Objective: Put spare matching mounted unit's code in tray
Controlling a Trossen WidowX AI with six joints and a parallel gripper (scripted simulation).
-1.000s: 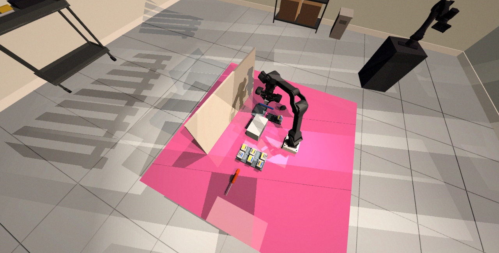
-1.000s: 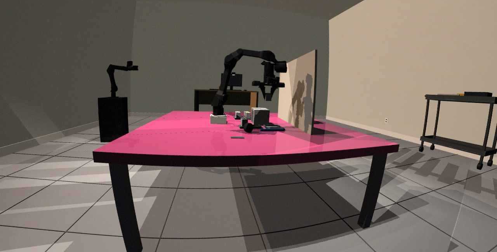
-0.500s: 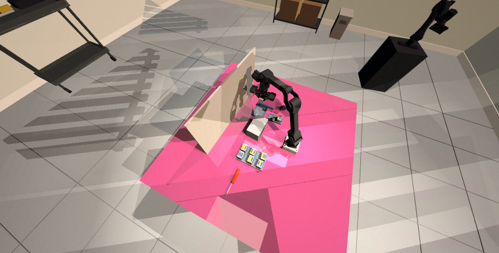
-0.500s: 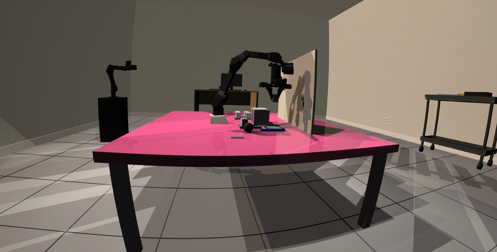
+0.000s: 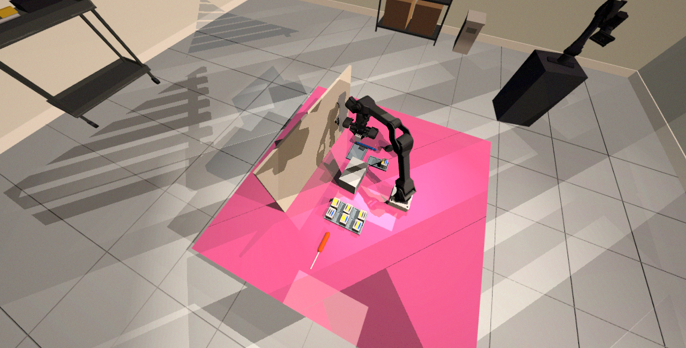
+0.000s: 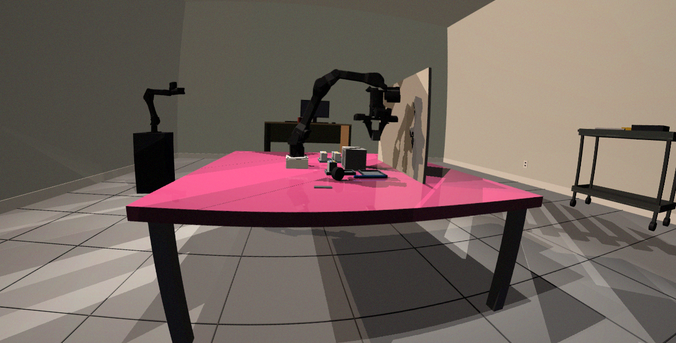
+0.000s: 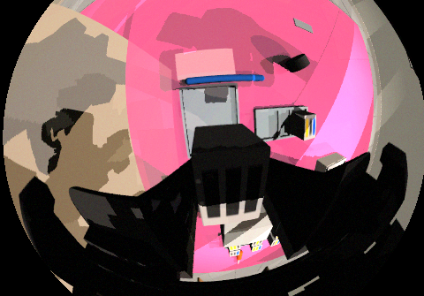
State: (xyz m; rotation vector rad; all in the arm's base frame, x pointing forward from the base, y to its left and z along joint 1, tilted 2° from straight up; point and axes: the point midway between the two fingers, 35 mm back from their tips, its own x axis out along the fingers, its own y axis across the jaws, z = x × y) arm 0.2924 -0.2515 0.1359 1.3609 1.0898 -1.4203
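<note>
My gripper tip is 16 cm above the grey tray. The rest, counted from my gripper tip: black round object 19 cm behind, 6 cm to the right, 14 cm below; spare 2 cm above; grey box 1 cm behind, 19 cm to the left, 11 cm below.
</note>
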